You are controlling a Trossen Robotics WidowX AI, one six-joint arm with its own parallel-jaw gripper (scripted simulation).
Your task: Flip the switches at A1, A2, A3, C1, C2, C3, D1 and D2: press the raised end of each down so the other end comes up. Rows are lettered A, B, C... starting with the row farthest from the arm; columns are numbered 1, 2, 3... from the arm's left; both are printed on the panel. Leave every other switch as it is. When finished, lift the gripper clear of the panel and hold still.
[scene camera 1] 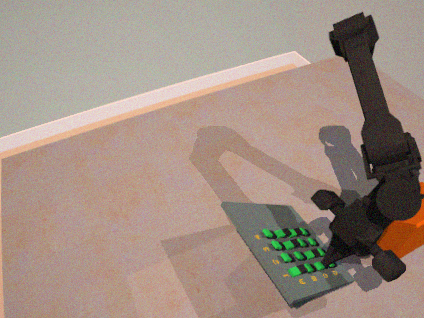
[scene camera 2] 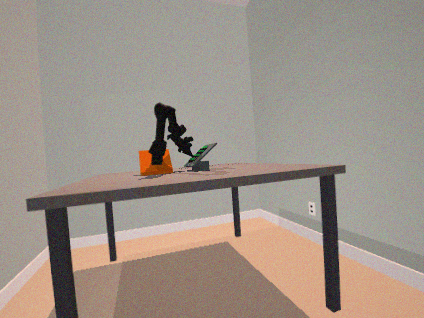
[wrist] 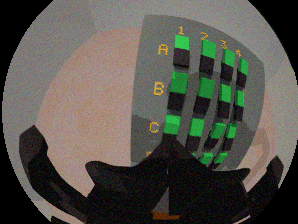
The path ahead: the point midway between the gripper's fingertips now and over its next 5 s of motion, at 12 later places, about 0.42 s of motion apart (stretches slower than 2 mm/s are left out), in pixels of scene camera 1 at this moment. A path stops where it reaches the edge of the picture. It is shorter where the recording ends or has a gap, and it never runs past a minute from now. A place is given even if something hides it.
The gripper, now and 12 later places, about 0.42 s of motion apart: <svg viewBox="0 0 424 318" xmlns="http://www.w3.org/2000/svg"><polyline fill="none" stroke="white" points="324,264 338,253 340,233 326,241 320,246 316,250 316,250 315,251 315,251 314,252 321,248 335,230 317,226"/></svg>
